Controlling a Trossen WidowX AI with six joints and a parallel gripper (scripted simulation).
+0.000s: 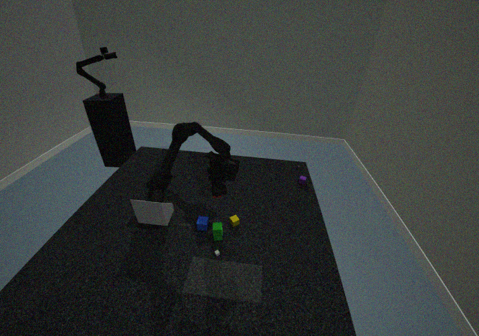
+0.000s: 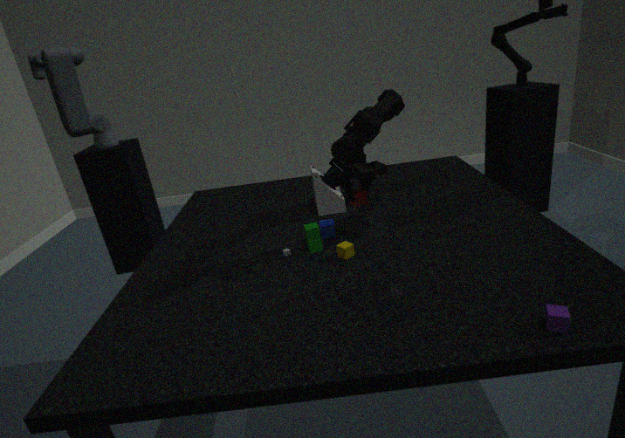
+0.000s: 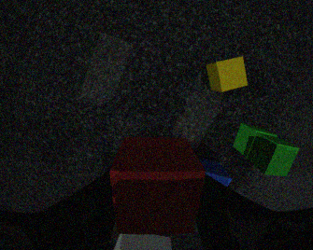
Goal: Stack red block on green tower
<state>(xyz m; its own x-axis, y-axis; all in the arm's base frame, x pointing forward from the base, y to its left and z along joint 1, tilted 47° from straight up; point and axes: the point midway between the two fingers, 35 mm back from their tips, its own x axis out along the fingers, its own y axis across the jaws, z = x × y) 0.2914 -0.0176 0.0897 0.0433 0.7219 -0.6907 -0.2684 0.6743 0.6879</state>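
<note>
Now: gripper tip 10 cm to the left of the blue block, 10 cm above it and 6 cm past it. The rest, counted from my gripper tip: red block (1 cm above); then small white cube (24 cm to the right, 12 cm below, 2 cm ahead); then yellow block (11 cm below, 9 cm ahead, 7 cm to the right).
</note>
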